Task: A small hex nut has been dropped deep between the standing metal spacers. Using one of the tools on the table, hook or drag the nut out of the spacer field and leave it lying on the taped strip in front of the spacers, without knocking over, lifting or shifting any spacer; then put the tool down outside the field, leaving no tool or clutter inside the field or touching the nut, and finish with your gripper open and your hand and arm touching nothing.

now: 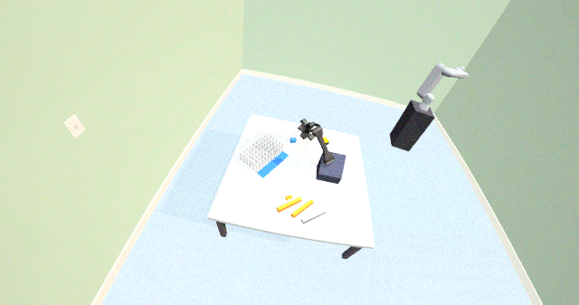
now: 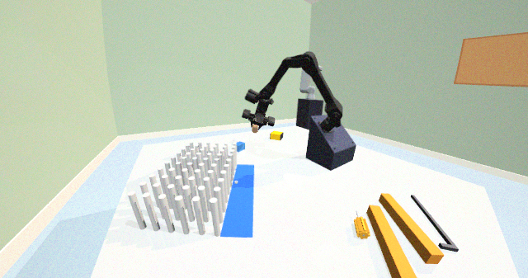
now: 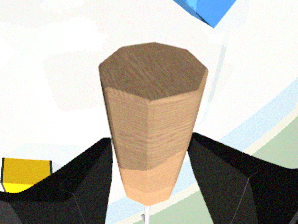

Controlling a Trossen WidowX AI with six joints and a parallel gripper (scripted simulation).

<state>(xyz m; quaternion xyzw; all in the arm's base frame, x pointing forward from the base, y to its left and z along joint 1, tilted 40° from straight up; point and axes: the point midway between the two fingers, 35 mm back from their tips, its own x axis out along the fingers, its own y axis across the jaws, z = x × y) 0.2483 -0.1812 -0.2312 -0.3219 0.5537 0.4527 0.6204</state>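
My gripper tip is now 110 mm short of the blue block, 100 mm above it and 20 mm to the right of it. Also, from my gripper tip: blue taped strip 380 mm to the left, 200 mm ahead, 120 mm below; yellow block 220 mm behind, 100 mm to the right, 90 mm below; hex nut 330 mm to the left, 200 mm ahead, 110 mm below.
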